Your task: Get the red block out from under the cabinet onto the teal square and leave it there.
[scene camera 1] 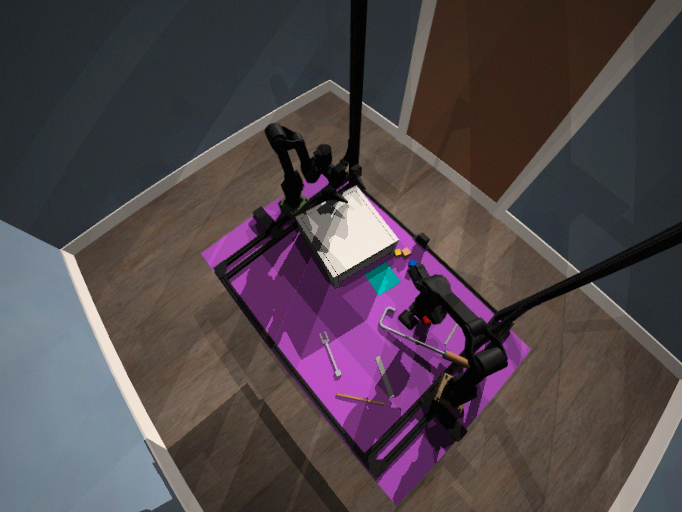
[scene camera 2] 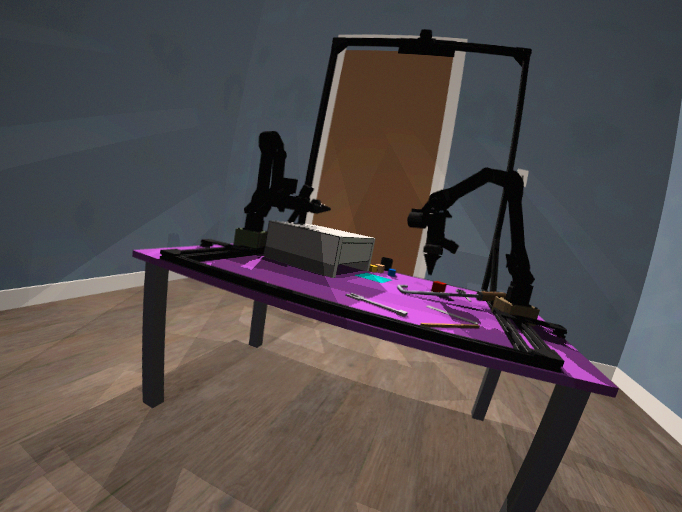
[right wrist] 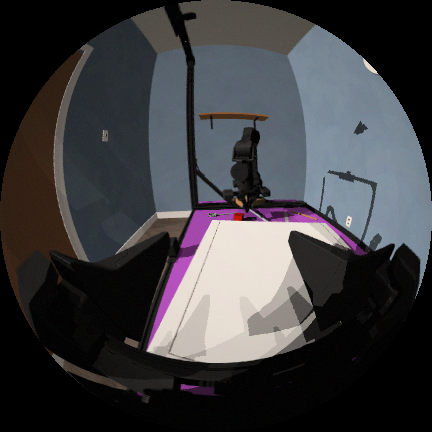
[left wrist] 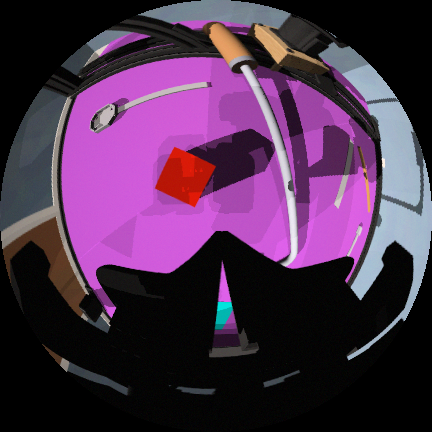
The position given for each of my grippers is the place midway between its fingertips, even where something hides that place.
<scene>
My left gripper [scene camera 2: 429,274] is shut, with nothing in its grasp. Also in view: a red block [left wrist: 184,176]. My right gripper [scene camera 1: 356,195] is open, holding nothing. The table carries a spoon-like tool [left wrist: 106,115]. Also in view: a wooden-handled hook tool [left wrist: 239,59] and a cabinet top [scene camera 1: 349,233].
My left gripper shows as well in scene camera 1 [scene camera 1: 416,313], in the right wrist view [right wrist: 246,212] and in the left wrist view [left wrist: 220,236]. My right gripper is seen too in the right wrist view [right wrist: 231,237]. The cabinet top shows as well in the right wrist view [right wrist: 249,301].
</scene>
